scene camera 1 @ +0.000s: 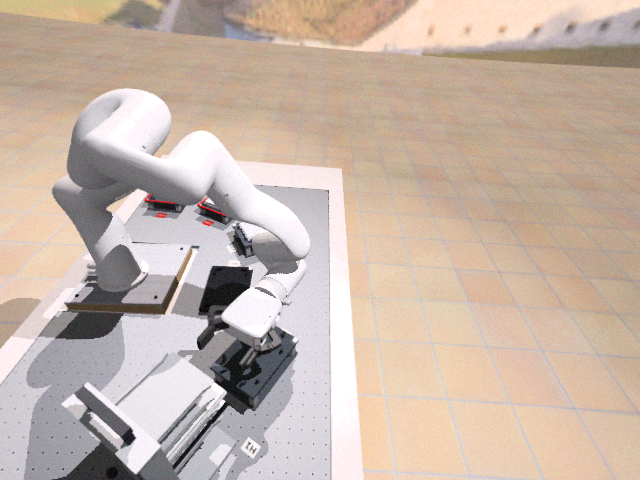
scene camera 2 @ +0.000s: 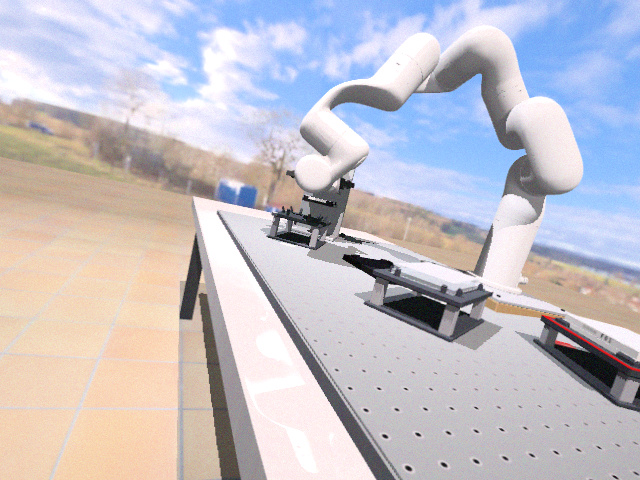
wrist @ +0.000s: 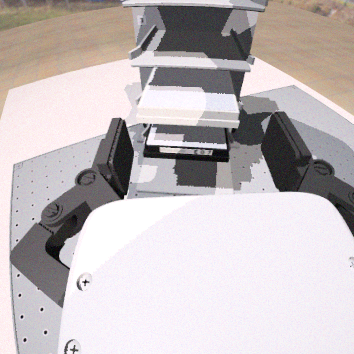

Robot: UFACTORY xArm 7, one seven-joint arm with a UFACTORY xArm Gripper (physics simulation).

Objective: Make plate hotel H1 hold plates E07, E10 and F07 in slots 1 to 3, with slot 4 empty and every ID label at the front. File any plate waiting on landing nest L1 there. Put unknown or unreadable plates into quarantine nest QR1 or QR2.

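Places are measured from the arm's base along level axes (x ahead, y left, z up), in millimetres.
Pixels of known places: gripper, fingertip midpoint: (scene camera 1: 219, 357) (wrist: 197, 131); arm's base, origin of the base link: (scene camera 1: 124, 275) (scene camera 2: 492, 283).
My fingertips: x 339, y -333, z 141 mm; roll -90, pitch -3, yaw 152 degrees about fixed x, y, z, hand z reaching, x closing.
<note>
Ahead of a thing's pixels: the offset from my fingertips to its top centre. "spot": to the spot under its first point.
Plate hotel H1 (scene camera 1: 146, 453) (scene camera 2: 341, 209) (wrist: 190, 63) stands at the table's end. In the wrist view, a black-framed plate @(dx -48, dy -87, dz -50 mm) (wrist: 187, 151) lies lowest in it; its front label seems to end in 07. A white plate @(dx -48, dy -87, dz -7 mm) (wrist: 187, 111) sits one level above, its label unreadable. The shelf above that, beside a small 3 mark, is empty. My gripper (scene camera 1: 227, 347) (scene camera 2: 318, 179) (wrist: 197, 131) is open and empty, in front of the hotel and above a dark nest @(dx +56, dy +70, dz -85 mm) (scene camera 1: 253, 382) (scene camera 2: 299, 222). A nest @(dx +25, dy +528, dz -101 mm) (scene camera 1: 242, 242) (scene camera 2: 408, 322) farther back bears a white plate @(dx +25, dy +528, dz -96 mm) (scene camera 2: 439, 274).
A red-rimmed nest (scene camera 1: 211, 207) (scene camera 2: 586, 341) bears a white plate @(dx -125, dy +703, dz -106 mm) (scene camera 2: 610, 335). Another red-rimmed nest @(dx -330, dy +749, dz -115 mm) (scene camera 1: 164, 200) stands beside it, partly behind the arm. A black pad @(spot: dx -54, dy +314, dz -149 mm) (scene camera 1: 227, 284) (scene camera 2: 367, 262) lies between the robot's base plate (scene camera 1: 155, 268) and the table edge. The H1 tag @(dx +62, dy -98, dz -160 mm) (scene camera 1: 250, 447) lies beside the hotel.
</note>
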